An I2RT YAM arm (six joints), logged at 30 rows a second.
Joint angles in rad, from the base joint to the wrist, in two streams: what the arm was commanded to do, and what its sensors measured. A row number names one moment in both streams.
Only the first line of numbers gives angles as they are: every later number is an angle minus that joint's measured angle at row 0.
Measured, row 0:
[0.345 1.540 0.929 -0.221 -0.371 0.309]
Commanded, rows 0 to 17:
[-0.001 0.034 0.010 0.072 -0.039 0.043]
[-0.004 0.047 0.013 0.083 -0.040 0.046]
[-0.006 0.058 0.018 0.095 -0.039 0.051]
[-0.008 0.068 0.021 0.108 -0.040 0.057]
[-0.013 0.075 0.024 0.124 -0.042 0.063]
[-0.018 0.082 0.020 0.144 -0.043 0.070]
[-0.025 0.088 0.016 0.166 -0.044 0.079]
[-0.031 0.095 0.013 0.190 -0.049 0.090]
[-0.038 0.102 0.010 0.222 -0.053 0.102]
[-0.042 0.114 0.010 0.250 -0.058 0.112]
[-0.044 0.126 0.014 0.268 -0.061 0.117]
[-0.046 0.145 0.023 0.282 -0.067 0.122]
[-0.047 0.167 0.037 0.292 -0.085 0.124]
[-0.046 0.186 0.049 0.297 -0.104 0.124]
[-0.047 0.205 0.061 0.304 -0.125 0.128]
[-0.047 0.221 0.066 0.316 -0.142 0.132]
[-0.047 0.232 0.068 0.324 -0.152 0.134]
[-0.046 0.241 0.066 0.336 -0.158 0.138]
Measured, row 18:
[-0.047 0.222 0.057 0.261 -0.104 0.114]
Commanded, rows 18 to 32:
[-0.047 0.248 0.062 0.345 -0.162 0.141]
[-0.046 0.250 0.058 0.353 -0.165 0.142]
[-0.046 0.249 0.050 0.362 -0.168 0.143]
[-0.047 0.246 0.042 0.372 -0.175 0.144]
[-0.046 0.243 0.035 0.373 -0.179 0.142]
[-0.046 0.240 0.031 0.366 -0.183 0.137]
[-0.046 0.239 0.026 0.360 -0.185 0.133]
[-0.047 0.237 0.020 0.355 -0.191 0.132]
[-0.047 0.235 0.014 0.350 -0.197 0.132]
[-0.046 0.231 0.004 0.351 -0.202 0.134]
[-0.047 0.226 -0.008 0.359 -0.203 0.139]
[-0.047 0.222 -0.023 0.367 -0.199 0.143]
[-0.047 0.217 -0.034 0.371 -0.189 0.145]
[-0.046 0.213 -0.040 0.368 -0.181 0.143]
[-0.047 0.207 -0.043 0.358 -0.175 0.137]
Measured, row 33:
[-0.047 0.223 -0.033 0.339 -0.180 0.130]
